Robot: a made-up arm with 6 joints.
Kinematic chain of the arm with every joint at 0, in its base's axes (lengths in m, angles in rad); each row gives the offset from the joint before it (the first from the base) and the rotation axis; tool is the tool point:
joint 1: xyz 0 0 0.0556 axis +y
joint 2: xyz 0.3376 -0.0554 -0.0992 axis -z
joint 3: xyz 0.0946 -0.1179 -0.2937 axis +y
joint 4: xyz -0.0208 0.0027 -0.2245 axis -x
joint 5: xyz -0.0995 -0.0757 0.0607 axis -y
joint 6: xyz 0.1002 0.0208 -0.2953 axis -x
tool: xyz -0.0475 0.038 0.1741
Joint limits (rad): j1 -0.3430..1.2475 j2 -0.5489..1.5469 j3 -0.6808..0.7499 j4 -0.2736..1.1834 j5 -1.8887..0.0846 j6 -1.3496..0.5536
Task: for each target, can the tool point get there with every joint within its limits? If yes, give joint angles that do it. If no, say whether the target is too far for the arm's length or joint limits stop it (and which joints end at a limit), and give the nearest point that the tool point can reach.
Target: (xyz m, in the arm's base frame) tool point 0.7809 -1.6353 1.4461
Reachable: no: too far | nearest point 0.3652 -0.4320 -0.0541 | short by 1.968 m
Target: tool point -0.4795 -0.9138 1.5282
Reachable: no: too far | nearest point -0.3613 -0.2501 0.0296 | short by 1.643 m
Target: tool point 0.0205 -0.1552 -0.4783
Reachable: yes | joints 0.1779 0.2446 0.2693 0.1610 -1.6535 -0.1254
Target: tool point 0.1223 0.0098 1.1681
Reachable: no: joint limits stop it (at a limit: joint 1, joint 3, joint 5, joint 6) | nearest point -0.3023 -0.0343 0.0607 | short by 1.187 m
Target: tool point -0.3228 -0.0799 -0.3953
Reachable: yes | joints 0.7052 0.8199 0.1943 0.2061 -1.4328 -0.5585
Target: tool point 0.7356 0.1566 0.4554
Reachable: no: joint limits stop it (at a limit: joint 1, joint 2, joint 3, joint 4, joint 5, joint 6) | nearest point 0.2497 0.0960 -0.0176 | short by 0.681 m
